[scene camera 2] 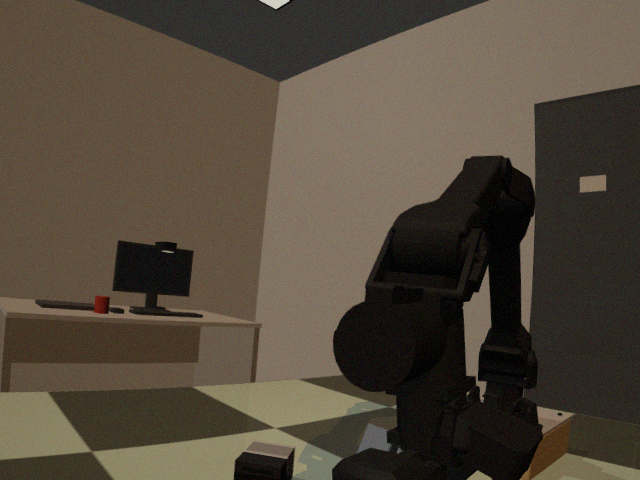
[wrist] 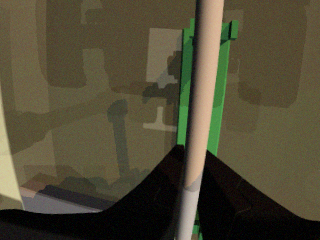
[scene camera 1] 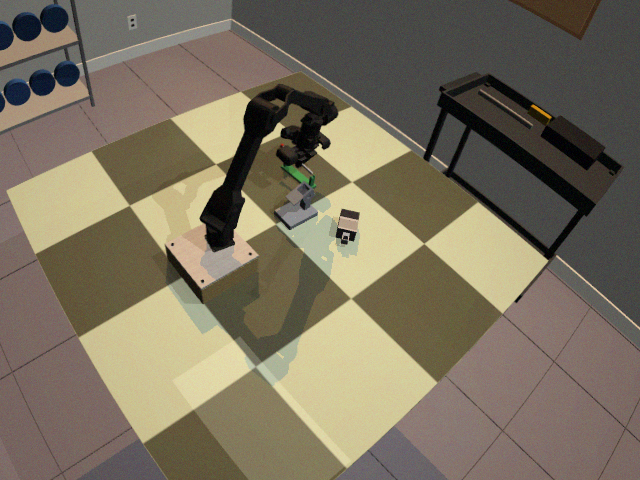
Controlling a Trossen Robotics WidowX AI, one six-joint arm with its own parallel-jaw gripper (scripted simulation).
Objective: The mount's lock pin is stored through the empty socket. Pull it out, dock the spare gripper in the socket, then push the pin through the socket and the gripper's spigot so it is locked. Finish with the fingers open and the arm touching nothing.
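Note:
My gripper carries a lock pin, and I can see a socket as well. In the wrist view, you'd see my gripper too.

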